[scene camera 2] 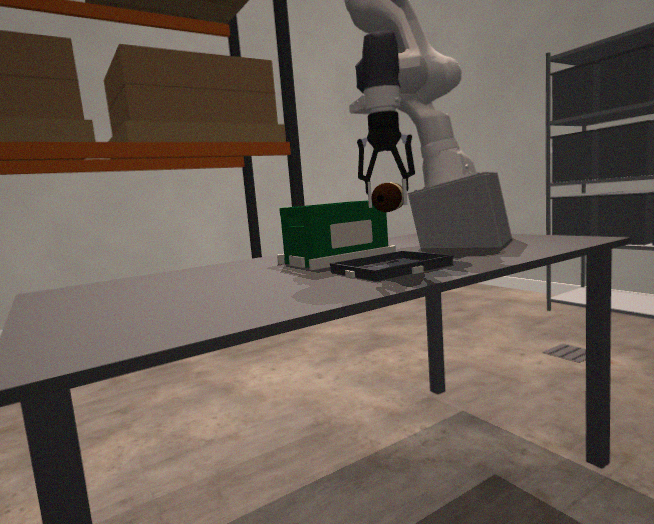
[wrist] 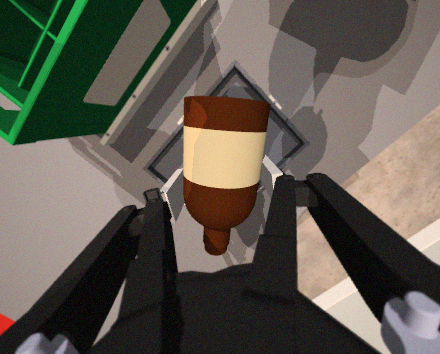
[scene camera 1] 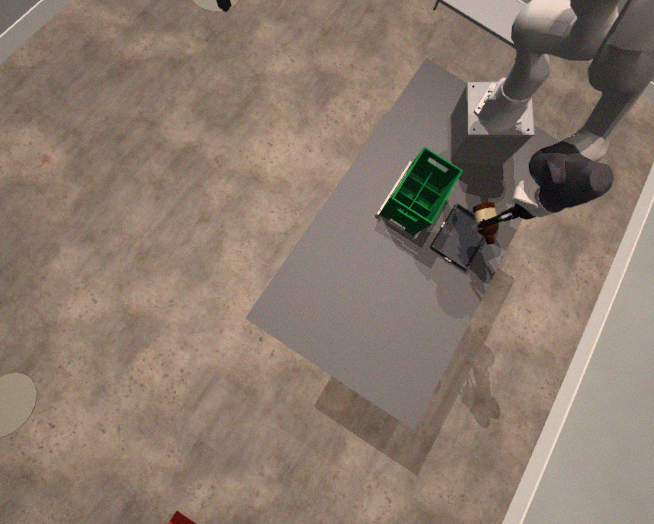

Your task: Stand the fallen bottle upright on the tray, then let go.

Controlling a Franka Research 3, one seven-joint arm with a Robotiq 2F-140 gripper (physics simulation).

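The brown bottle (scene camera 1: 484,211) (scene camera 2: 386,197) (wrist: 224,157) with a cream label is in the air, lying roughly level. Its neck points towards scene camera 2. My gripper (scene camera 1: 486,222) (scene camera 2: 387,196) (wrist: 221,172) is shut on the bottle, one pale fingertip pad on each side of its body. The dark, low-rimmed tray (scene camera 1: 458,240) (scene camera 2: 403,262) (wrist: 284,145) lies on the table below, with a clear gap under the bottle. In scene camera 1 the bottle overlaps the tray's right side. In the wrist view it hides the middle of the tray.
A green divided crate (scene camera 1: 401,214) (scene camera 2: 300,234) (wrist: 75,87) stands close beside the tray. The arm's grey base block (scene camera 1: 483,144) (scene camera 2: 461,218) is behind the tray. The grey table's (scene camera 1: 354,283) (scene camera 2: 136,322) long edge runs close by the tray. Shelves stand farther off.
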